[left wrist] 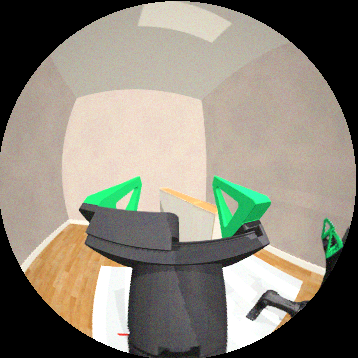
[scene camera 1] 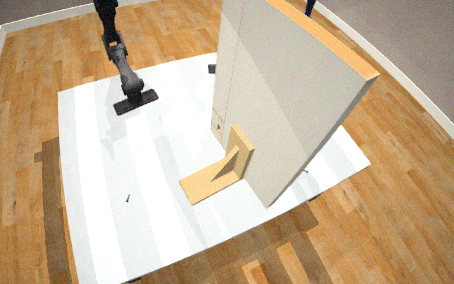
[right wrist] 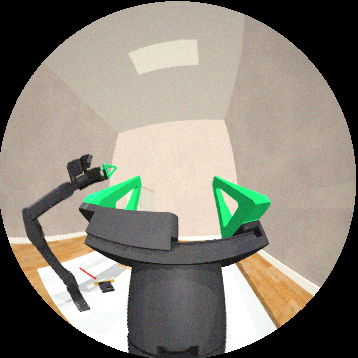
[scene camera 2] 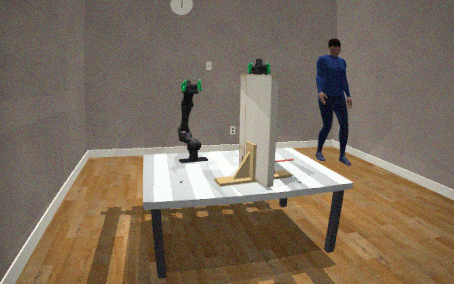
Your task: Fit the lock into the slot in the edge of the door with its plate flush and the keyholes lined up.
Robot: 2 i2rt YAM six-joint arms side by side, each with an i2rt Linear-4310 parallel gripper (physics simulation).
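Places are measured from the left arm's base along level axes (x ahead, y left, z up), in centimetres.
Where they show: left gripper, fingertip midpoint: (left wrist: 176, 179) (right wrist: 111, 168) (scene camera 2: 259, 63); right gripper, fingertip midpoint: (right wrist: 176, 179) (scene camera 2: 193, 80); right arm's base, link origin: (scene camera 1: 136, 102) (scene camera 2: 193, 160).
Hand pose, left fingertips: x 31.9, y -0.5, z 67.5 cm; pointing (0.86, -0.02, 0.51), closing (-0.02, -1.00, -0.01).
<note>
After its pixels a point has its place.
The pale door (scene camera 1: 300, 90) {z 49.7, x 65.1, y 0.4 cm} (scene camera 2: 257, 120) {z 35.3, x 60.6, y -1.7 cm} (left wrist: 186, 215) {z 55.7, x 47.1, y -3.6 cm} stands upright on the table. A small keyhole (scene camera 1: 218, 128) {z 7.8, x 43.0, y -9.5 cm} shows low on its face in scene camera 1; the slot in its edge cannot be made out. The lock (right wrist: 106, 287) {z 1.7, x 20.0, y -1.3 cm}, a dark body with a brass-coloured plate, lies on the table at lower left in the right wrist view. My right gripper (right wrist: 176, 179) {z 55.4, x 18.8, y -44.2 cm} (scene camera 2: 192, 86) {z 55.4, x 18.8, y -44.2 cm} is open, raised high above the table and away from the lock. My left gripper (left wrist: 176, 179) {z 67.5, x 31.9, y -0.5 cm} (scene camera 2: 259, 67) {z 67.5, x 31.9, y -0.5 cm} is open and empty, level with the door's top; the door hides its arm in scene camera 2.
A wooden bracket (scene camera 1: 212, 184) {z 1.8, x 62.7, y -13.2 cm} (scene camera 2: 250, 167) {z 8.3, x 59.4, y -4.6 cm} braces the door's near face. A red rod (scene camera 2: 284, 160) {z 0.5, x 15.1, y 20.1 cm} (left wrist: 123, 334) (right wrist: 88, 273) {z 0.6, x 15.8, y 17.4 cm} lies beyond the door in scene camera 2. Small dark pieces (scene camera 1: 128, 198) {z 0.5, x 65.8, y -42.6 cm} (scene camera 1: 305, 171) {z 0.5, x 60.0, y 23.9 cm} lie on the table. A person (scene camera 2: 332, 85) stands behind the table.
</note>
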